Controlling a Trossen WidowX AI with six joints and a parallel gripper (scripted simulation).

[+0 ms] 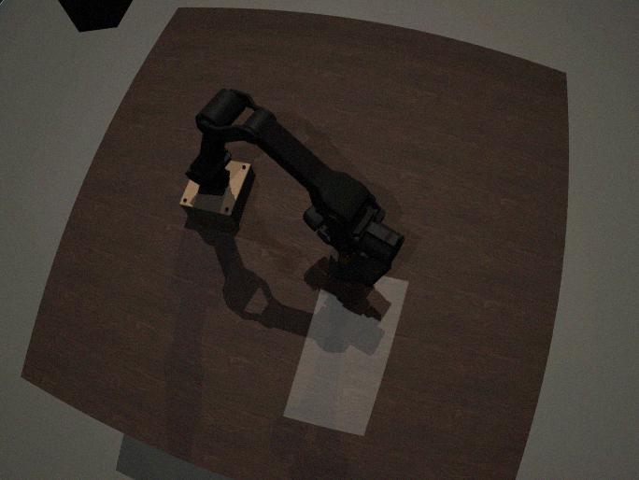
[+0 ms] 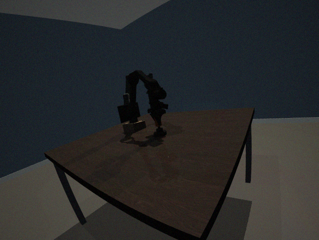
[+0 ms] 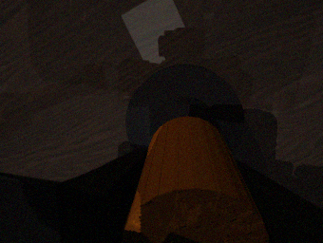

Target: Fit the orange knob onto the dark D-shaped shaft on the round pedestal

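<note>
The round pedestal lies 40 mm below my gripper tip. Round my gripper tip: orange knob (20 mm above).
</note>
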